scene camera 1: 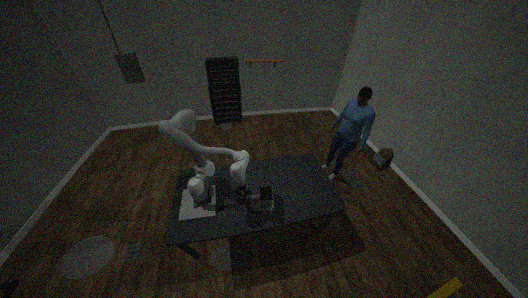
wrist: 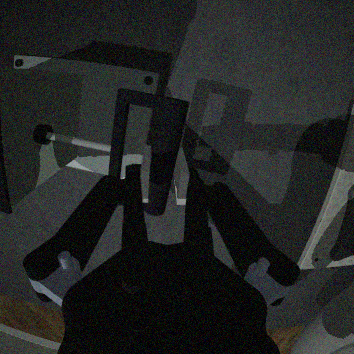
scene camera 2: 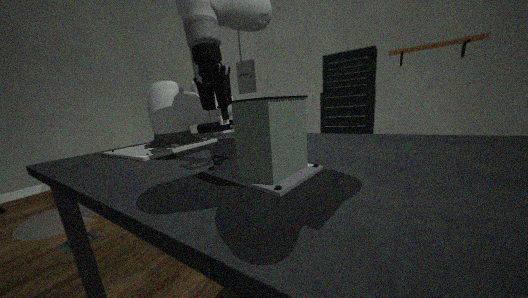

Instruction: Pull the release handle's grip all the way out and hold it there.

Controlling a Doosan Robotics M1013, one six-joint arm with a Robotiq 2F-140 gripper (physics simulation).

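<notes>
The release handle's housing is a pale box with a dark top, on a light base plate screwed to the table. In the wrist view a pale rod runs from a black collar on the housing to the handle's dark rectangular frame, so the grip stands out from the housing. The grip is a thick dark bar. My gripper points down and is shut on the grip, one finger on each side. The exact finger contact is dark and hard to see.
The dark table also carries the arm's base on a white plate. A person in blue stands beyond the table's right end. A dark cabinet and an orange shelf are at the back wall.
</notes>
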